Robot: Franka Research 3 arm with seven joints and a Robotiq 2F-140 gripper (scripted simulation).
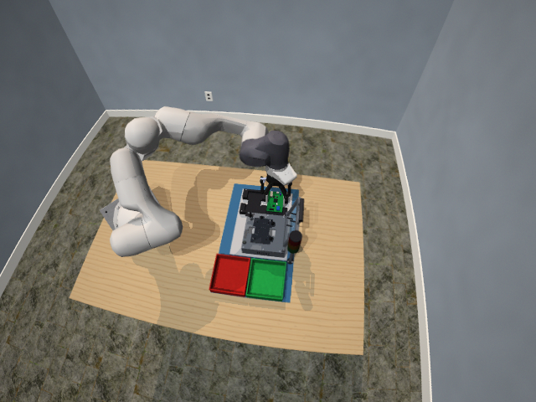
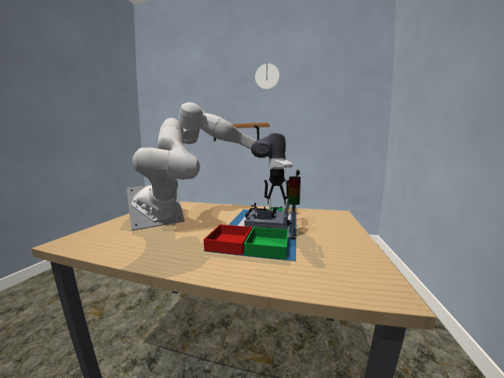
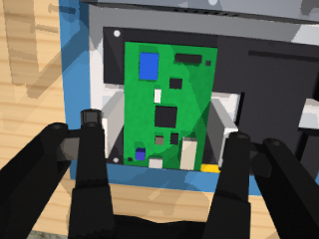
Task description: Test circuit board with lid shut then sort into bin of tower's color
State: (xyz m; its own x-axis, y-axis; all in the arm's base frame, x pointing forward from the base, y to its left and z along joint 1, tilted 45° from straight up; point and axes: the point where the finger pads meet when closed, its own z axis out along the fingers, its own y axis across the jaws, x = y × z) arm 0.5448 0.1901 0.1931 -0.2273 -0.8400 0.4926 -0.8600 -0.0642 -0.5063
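Right now my hand is 150 mm to the left of the tester plate and 80 mm past it. The rest, counted from my hand: green circuit board (20 mm below); clear lid (190 mm to the right, 120 mm above, 40 mm ahead); green bin (360 mm to the right, 90 mm behind, 50 mm below).
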